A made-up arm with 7 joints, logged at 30 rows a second.
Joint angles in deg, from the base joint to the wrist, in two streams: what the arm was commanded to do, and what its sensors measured. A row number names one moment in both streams.
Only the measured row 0 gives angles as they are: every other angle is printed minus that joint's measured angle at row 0.
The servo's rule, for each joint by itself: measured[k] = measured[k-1] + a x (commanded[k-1-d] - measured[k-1]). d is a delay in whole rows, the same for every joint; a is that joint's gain. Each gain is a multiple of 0.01, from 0.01 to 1. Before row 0 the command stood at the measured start. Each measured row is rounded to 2 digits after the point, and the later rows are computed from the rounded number. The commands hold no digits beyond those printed.
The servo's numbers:
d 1
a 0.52 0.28 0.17 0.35 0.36 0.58 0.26
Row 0, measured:
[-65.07 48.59 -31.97 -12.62 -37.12 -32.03 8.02]
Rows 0 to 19, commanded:
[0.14 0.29 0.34 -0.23 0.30 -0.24 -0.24]
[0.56 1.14 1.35 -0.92 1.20 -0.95 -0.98]
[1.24 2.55 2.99 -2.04 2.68 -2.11 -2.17]
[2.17 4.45 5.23 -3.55 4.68 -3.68 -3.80]
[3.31 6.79 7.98 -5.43 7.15 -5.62 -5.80]
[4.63 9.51 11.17 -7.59 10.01 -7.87 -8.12]
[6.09 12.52 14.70 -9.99 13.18 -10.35 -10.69]
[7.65 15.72 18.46 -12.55 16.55 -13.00 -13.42]
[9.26 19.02 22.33 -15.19 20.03 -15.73 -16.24]
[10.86 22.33 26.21 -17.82 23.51 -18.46 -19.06]
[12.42 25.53 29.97 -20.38 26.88 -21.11 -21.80]
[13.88 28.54 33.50 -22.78 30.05 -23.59 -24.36]
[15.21 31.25 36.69 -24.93 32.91 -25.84 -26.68]
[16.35 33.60 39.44 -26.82 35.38 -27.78 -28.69]
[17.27 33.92 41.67 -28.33 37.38 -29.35 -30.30]
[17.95 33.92 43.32 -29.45 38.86 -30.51 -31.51]
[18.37 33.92 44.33 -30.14 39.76 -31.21 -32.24]
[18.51 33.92 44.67 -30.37 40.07 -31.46 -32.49]
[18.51 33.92 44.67 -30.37 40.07 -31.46 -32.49]
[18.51 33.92 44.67 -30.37 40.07 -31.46 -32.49]
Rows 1 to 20, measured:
[0.00 0.00 0.00 0.00 0.00 0.00 0.00]
[0.07 0.08 0.06 -0.08 0.11 -0.14 -0.06]
[0.32 0.38 0.28 -0.37 0.50 -0.61 -0.30]
[0.80 0.99 0.74 -0.95 1.28 -1.48 -0.79]
[1.51 1.96 1.50 -1.86 2.50 -2.76 -1.57]
[2.45 3.31 2.60 -3.11 4.17 -4.42 -2.67]
[3.58 5.05 4.06 -4.68 6.27 -6.42 -4.09]
[4.89 7.14 5.87 -6.54 8.76 -8.70 -5.81]
[6.33 9.54 8.01 -8.64 11.56 -11.19 -7.79]
[7.85 12.19 10.44 -10.93 14.61 -13.82 -9.99]
[9.42 15.03 13.12 -13.34 17.81 -16.51 -12.35]
[10.98 17.97 15.98 -15.80 21.08 -19.18 -14.81]
[12.49 20.93 18.96 -18.24 24.31 -21.74 -17.29]
[13.90 23.82 21.97 -20.58 27.41 -24.12 -19.73]
[15.17 26.56 24.94 -22.76 30.28 -26.24 -22.06]
[16.26 28.62 27.78 -24.71 32.84 -28.04 -24.20]
[17.14 30.10 30.42 -26.37 35.01 -29.47 -26.10]
[17.78 31.17 32.78 -27.69 36.72 -30.48 -27.70]
[18.16 31.94 34.80 -28.63 37.93 -31.05 -28.95]
[18.34 32.49 36.48 -29.24 38.70 -31.29 -29.87]

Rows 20 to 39, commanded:
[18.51 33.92 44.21 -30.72 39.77 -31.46 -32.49]
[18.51 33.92 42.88 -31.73 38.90 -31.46 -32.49]
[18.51 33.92 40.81 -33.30 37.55 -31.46 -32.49]
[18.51 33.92 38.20 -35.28 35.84 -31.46 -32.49]
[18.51 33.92 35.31 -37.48 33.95 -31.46 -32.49]
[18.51 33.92 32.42 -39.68 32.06 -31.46 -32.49]
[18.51 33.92 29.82 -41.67 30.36 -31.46 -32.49]
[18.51 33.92 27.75 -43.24 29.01 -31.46 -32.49]
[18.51 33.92 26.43 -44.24 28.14 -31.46 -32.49]
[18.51 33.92 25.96 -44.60 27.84 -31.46 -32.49]
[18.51 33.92 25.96 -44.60 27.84 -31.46 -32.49]
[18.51 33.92 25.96 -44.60 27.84 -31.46 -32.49]
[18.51 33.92 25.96 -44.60 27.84 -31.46 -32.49]
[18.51 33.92 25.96 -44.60 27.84 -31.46 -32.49]
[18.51 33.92 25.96 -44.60 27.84 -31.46 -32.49]
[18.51 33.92 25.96 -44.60 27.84 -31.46 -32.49]
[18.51 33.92 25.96 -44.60 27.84 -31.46 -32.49]
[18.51 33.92 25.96 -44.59 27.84 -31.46 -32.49]
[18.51 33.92 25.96 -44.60 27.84 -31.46 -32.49]
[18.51 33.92 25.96 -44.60 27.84 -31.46 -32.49]
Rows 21 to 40, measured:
[18.43 32.89 37.87 -29.64 39.19 -31.39 -30.55]
[18.47 33.18 38.95 -30.02 39.40 -31.43 -31.05]
[18.49 33.39 39.62 -30.62 39.22 -31.45 -31.42]
[18.50 33.54 39.82 -31.56 38.62 -31.46 -31.70]
[18.51 33.65 39.54 -32.86 37.62 -31.46 -31.91]
[18.51 33.73 38.82 -34.48 36.30 -31.46 -32.06]
[18.51 33.78 37.73 -36.30 34.77 -31.46 -32.17]
[18.51 33.82 36.39 -38.18 33.18 -31.46 -32.25]
[18.51 33.85 34.92 -39.95 31.68 -31.46 -32.31]
[18.51 33.87 33.48 -41.45 30.41 -31.46 -32.36]
[18.51 33.88 32.20 -42.55 29.48 -31.46 -32.39]
[18.51 33.89 31.14 -43.27 28.89 -31.46 -32.42]
[18.51 33.90 30.26 -43.74 28.51 -31.46 -32.44]
[18.51 33.91 29.53 -44.04 28.27 -31.46 -32.45]
[18.51 33.91 28.92 -44.24 28.12 -31.46 -32.46]
[18.51 33.91 28.42 -44.37 28.02 -31.46 -32.47]
[18.51 33.91 28.00 -44.45 27.96 -31.46 -32.48]
[18.51 33.91 27.65 -44.50 27.92 -31.46 -32.48]
[18.51 33.91 27.36 -44.53 27.89 -31.46 -32.48]
[18.51 33.91 27.12 -44.55 27.87 -31.46 -32.48]

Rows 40 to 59, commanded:
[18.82 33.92 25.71 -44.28 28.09 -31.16 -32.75]
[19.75 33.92 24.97 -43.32 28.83 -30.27 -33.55]
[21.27 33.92 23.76 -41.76 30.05 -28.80 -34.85]
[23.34 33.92 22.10 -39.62 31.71 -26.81 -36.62]
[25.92 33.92 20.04 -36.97 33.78 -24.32 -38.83]
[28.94 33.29 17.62 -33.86 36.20 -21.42 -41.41]
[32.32 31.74 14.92 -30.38 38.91 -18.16 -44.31]
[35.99 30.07 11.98 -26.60 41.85 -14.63 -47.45]
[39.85 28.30 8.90 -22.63 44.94 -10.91 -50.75]
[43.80 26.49 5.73 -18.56 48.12 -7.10 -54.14]
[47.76 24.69 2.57 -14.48 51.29 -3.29 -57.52]
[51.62 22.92 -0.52 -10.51 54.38 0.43 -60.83]
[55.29 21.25 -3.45 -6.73 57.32 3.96 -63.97]
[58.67 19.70 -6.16 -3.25 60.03 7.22 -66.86]
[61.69 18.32 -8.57 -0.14 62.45 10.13 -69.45]
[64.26 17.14 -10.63 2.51 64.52 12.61 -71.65]
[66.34 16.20 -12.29 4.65 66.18 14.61 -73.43]
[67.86 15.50 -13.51 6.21 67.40 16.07 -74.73]
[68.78 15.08 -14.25 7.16 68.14 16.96 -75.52]
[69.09 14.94 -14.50 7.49 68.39 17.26 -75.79]
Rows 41 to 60, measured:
[18.51 33.91 26.92 -44.57 27.86 -31.46 -32.48]
[18.67 33.91 26.71 -44.47 27.94 -31.29 -32.55]
[19.23 33.91 26.41 -44.07 28.26 -30.70 -32.81]
[20.29 33.91 25.96 -43.26 28.90 -29.60 -33.34]
[21.88 33.91 25.30 -41.99 29.91 -27.98 -34.19]
[23.98 33.91 24.41 -40.23 31.30 -25.86 -35.40]
[26.56 33.74 23.26 -38.00 33.06 -23.28 -36.96]
[29.56 33.18 21.84 -35.33 35.17 -20.31 -38.87]
[32.90 32.31 20.16 -32.27 37.57 -17.02 -41.10]
[36.51 31.19 18.25 -28.90 40.22 -13.48 -43.61]
[40.30 29.87 16.12 -25.28 43.06 -9.78 -46.35]
[44.18 28.42 13.82 -21.50 46.02 -6.02 -49.25]
[48.05 26.88 11.38 -17.65 49.03 -2.28 -52.26]
[51.81 25.30 8.86 -13.83 52.01 1.34 -55.30]
[55.38 23.73 6.31 -10.13 54.90 4.75 -58.31]
[58.66 22.22 3.78 -6.63 57.62 7.87 -61.21]
[61.57 20.80 1.33 -3.43 60.10 10.62 -63.92]
[64.05 19.51 -0.99 -0.60 62.29 12.93 -66.39]
[66.03 18.39 -3.12 1.78 64.13 14.75 -68.56]
[67.46 17.46 -5.01 3.66 65.57 16.03 -70.37]

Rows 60 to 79, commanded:
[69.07 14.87 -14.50 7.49 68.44 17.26 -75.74]
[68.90 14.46 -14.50 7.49 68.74 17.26 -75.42]
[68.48 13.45 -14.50 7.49 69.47 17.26 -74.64]
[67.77 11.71 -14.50 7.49 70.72 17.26 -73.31]
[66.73 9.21 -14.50 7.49 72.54 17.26 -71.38]
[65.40 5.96 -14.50 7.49 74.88 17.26 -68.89]
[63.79 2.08 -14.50 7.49 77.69 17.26 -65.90]
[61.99 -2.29 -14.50 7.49 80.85 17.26 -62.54]
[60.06 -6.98 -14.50 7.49 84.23 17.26 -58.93]
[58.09 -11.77 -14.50 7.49 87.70 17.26 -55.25]
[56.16 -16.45 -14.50 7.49 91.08 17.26 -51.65]
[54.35 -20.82 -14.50 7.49 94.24 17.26 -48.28]
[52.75 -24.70 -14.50 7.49 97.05 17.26 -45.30]
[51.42 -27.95 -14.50 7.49 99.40 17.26 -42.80]
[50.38 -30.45 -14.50 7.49 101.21 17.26 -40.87]
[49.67 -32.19 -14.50 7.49 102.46 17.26 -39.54]
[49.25 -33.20 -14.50 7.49 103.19 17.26 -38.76]
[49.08 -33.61 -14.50 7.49 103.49 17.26 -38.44]
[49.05 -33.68 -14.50 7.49 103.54 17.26 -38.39]
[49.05 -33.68 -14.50 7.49 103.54 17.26 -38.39]
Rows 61 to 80, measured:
[68.31 16.75 -6.62 5.00 66.59 16.74 -71.78]
[68.71 16.22 -7.96 5.87 67.26 17.04 -72.81]
[68.81 15.73 -9.07 6.44 67.79 17.17 -73.49]
[68.64 15.09 -9.99 6.81 68.39 17.22 -73.79]
[68.19 14.14 -10.76 7.05 69.23 17.24 -73.67]
[67.43 12.76 -11.40 7.20 70.42 17.25 -73.07]
[66.37 10.86 -11.93 7.30 72.03 17.26 -71.98]
[65.03 8.40 -12.37 7.37 74.07 17.26 -70.40]
[63.45 5.41 -12.73 7.41 76.51 17.26 -68.36]
[61.69 1.94 -13.03 7.44 79.29 17.26 -65.91]
[59.82 -1.90 -13.28 7.46 82.32 17.26 -63.14]
[57.92 -5.97 -13.49 7.47 85.47 17.26 -60.15]
[56.06 -10.13 -13.66 7.48 88.63 17.26 -57.06]
[54.34 -14.21 -13.80 7.48 91.66 17.26 -54.00]
[52.82 -18.06 -13.92 7.48 94.45 17.26 -51.09]
[51.55 -21.53 -14.02 7.48 96.88 17.26 -48.43]
[50.57 -24.51 -14.10 7.48 98.89 17.26 -46.12]
[49.88 -26.94 -14.17 7.48 100.44 17.26 -44.21]
[49.46 -28.81 -14.23 7.48 101.54 17.26 -42.71]
[49.25 -30.17 -14.28 7.48 102.26 17.26 -41.59]

